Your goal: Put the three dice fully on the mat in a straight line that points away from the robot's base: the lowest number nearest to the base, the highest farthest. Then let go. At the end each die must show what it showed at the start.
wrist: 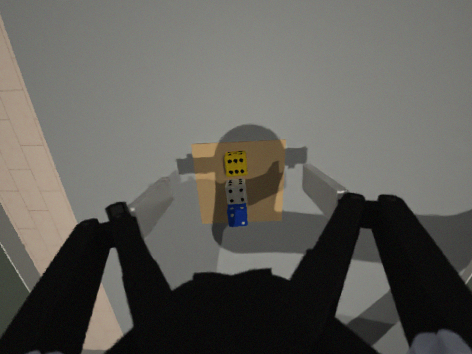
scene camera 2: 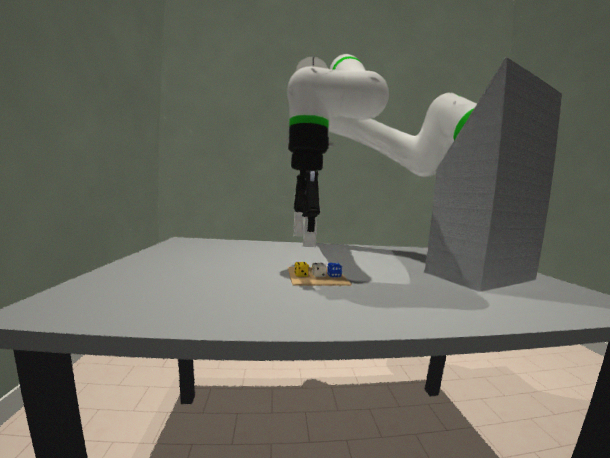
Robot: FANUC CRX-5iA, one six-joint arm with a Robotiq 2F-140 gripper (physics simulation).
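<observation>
The tan mat lies on the table. A blue die is nearest the base side, at the mat's near edge in the wrist view; its top seems to show two. A white die with four on top is in the middle. A yellow die with six on top is farthest out. The three form a nearly straight, close row; small gaps are hard to judge. My gripper is wide open and empty, above the dice, with its fingers on either side of the row in the wrist view.
A tall grey slanted block stands on the table at the right in the scene view, partly hiding the arm and its base. The arm's shadow falls across the mat and the table. The table's edge and the tiled floor show at the left of the wrist view.
</observation>
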